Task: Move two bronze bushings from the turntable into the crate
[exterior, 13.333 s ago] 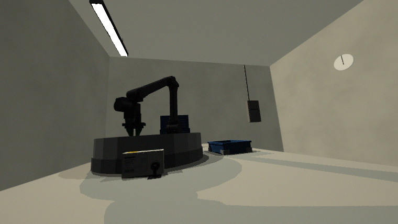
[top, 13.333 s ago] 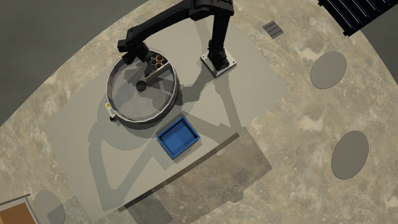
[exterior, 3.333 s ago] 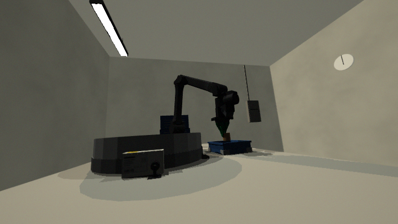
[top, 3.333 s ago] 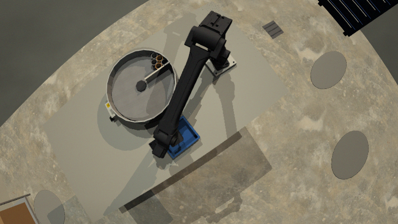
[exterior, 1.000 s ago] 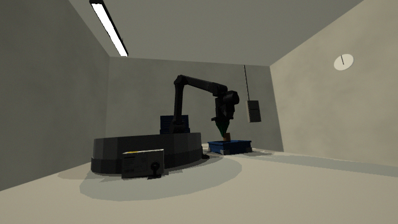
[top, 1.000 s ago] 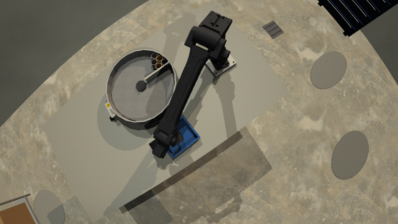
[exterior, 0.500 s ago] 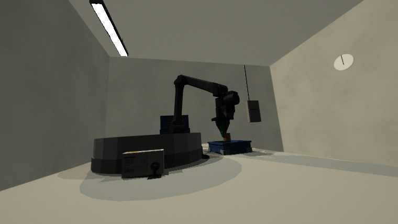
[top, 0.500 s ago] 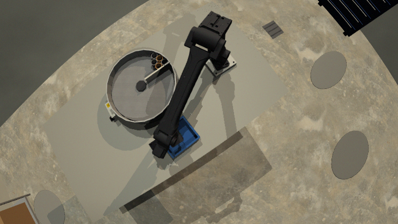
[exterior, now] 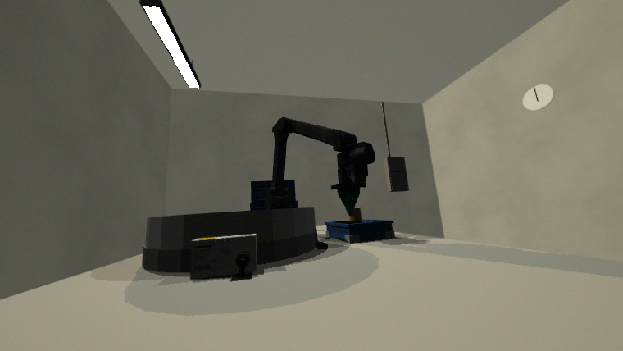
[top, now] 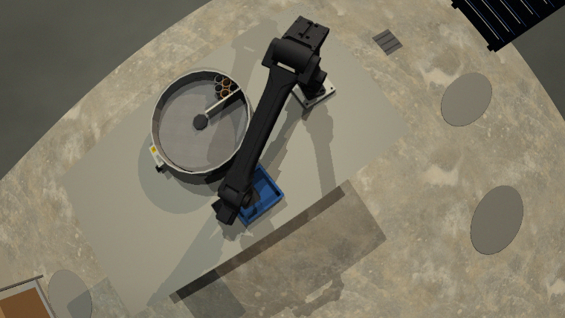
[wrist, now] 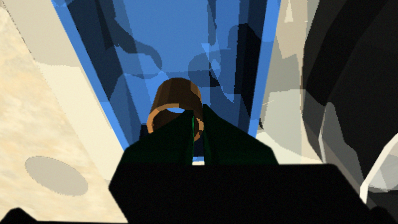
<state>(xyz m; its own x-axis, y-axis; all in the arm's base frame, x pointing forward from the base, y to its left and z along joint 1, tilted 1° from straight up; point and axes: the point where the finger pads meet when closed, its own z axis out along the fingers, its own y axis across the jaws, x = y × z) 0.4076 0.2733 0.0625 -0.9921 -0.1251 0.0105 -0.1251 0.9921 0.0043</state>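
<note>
My hand is 6 cm above the blue crate and 2 cm to the right of it. The rest, counted from my hand: turntable: 34 cm to the right, 6 cm ahead, 3 cm below.
</note>
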